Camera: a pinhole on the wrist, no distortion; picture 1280 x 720 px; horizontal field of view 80.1 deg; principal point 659.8 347.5 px. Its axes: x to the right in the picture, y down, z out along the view. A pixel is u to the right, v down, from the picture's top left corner.
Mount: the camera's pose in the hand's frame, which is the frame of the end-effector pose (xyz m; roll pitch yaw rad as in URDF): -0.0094 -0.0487 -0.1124 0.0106 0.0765 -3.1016
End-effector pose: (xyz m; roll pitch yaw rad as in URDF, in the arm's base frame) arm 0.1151 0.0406 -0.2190 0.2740 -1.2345 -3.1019
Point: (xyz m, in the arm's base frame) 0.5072 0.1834 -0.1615
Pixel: 696.7 304.4
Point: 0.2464 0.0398 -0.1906
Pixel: 612.7 67.1
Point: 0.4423 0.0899 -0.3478
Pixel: 1019.5 173.1
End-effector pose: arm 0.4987 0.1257 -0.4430 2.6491 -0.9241 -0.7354
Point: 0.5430 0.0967 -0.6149
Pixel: 907.0 428.8
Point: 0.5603 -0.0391 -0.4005
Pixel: 130.2 129.2
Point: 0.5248 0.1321 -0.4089
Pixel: 206.7 93.4
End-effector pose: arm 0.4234 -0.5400 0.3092 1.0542 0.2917 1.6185
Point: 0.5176 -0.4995 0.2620
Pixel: 354.0 493.0
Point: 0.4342 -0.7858 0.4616
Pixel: outside the picture
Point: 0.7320 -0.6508 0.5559
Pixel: 881.1 230.1
